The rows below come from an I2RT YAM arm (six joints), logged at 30 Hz.
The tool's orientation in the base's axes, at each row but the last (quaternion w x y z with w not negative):
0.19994 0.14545 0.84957 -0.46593
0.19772 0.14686 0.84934 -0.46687
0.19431 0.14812 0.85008 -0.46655
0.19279 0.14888 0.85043 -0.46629
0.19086 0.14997 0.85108 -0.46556
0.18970 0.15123 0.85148 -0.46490
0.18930 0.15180 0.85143 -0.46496
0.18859 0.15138 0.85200 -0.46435
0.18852 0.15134 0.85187 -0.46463
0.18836 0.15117 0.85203 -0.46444
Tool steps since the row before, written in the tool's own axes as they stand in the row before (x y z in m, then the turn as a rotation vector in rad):
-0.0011 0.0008 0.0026 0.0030 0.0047 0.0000
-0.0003 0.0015 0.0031 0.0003 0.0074 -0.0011
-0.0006 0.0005 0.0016 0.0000 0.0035 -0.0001
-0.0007 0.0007 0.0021 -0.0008 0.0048 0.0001
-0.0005 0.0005 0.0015 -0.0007 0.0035 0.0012
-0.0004 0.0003 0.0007 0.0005 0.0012 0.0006
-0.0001 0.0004 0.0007 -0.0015 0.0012 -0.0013
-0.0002 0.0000 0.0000 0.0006 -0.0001 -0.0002
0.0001 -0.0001 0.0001 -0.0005 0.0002 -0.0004
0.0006 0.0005 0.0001 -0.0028 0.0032 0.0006
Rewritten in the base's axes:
0.0018 -0.0019 -0.0013 -0.0006 0.0026 -0.0049
0.0015 -0.0019 -0.0025 0.0027 0.0048 -0.0050
0.0011 -0.0011 -0.0009 0.0015 0.0019 -0.0025
0.0013 -0.0015 -0.0012 0.0028 0.0024 -0.0032
0.0009 -0.0011 -0.0009 0.0024 0.0008 -0.0028
0.0006 -0.0005 -0.0004 0.0002 0.0002 -0.0014
0.0004 -0.0004 -0.0006 0.0016 0.0016 0.0005
0.0002 0.0000 0.0001 -0.0006 0.0002 -0.0001
-0.0001 -0.0001 0.0000 0.0005 0.0004 0.0003
-0.0003 0.0002 -0.0007 0.0040 0.0009 -0.0014

